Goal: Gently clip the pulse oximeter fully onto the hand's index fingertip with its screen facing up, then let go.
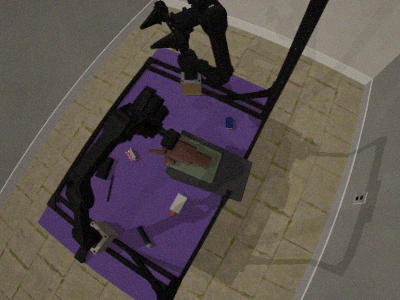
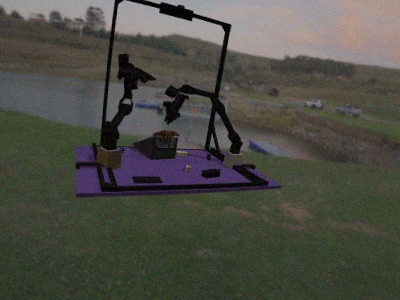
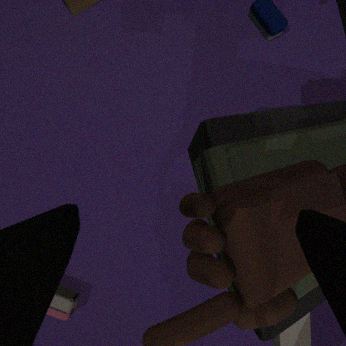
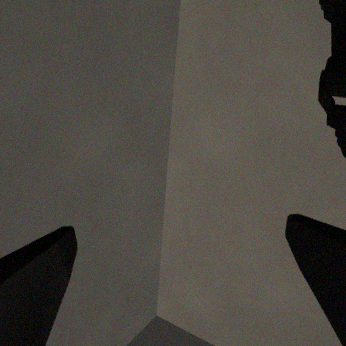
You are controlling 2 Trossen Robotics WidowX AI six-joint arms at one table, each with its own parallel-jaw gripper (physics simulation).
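Frame: origin at the left arm's base, x ahead, y left, z up, level; millimetres.
Seen in the pictures: left gripper, fingertip midpoint: [image 1: 164, 129] [image 2: 166, 123] [image 3: 190, 218]; right gripper, fingertip midpoint: [image 1: 145, 37] [image 2: 153, 78] [image 4: 181, 231]; left arm's base at its link origin: [image 1: 93, 237] [image 2: 234, 152]; right arm's base at its link origin: [image 1: 190, 74] [image 2: 109, 148].
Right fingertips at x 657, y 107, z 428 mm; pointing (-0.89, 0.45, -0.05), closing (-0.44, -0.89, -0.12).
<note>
Offsets run from my right fingertips to a thing's middle.
A small white-and-pink item @[dx -278, dy +33, dz -517 mm] [image 1: 131, 155] [image 2: 187, 168] [image 3: 64, 301], apparently the pulse oximeter, lies on the purple mat, apart from the hand; its screen is too small to make out. The brown model hand [image 1: 186, 152] [image 2: 166, 133] [image 3: 270, 235] rests on a dark wedge [image 1: 235, 181] [image 2: 145, 148] with a green top. Its index finger [image 1: 157, 151] [image 3: 192, 319] sticks out past the wedge's edge. My left gripper [image 1: 154, 134] [image 2: 171, 120] [image 3: 190, 218] is open and empty, above the hand and the mat beside it. My right gripper [image 1: 147, 37] [image 2: 154, 79] [image 4: 181, 231] is open and empty, raised high away from the hand.
A blue-and-white block @[dx +134, dy -255, dz -517 mm] [image 1: 229, 122] [image 3: 269, 18] lies beyond the wedge. A white box @[dx -329, dy -294, dz -519 mm] [image 1: 178, 202] with an orange end, a dark cylinder @[dx -530, dy -261, dz -520 mm] [image 1: 144, 236], a thin black stick @[dx -462, dy +21, dz -529 mm] [image 1: 110, 188] and a black block @[dx -408, dy +105, dz -516 mm] [image 1: 105, 168] [image 2: 211, 173] lie on the mat. Black frame bars surround the workspace.
</note>
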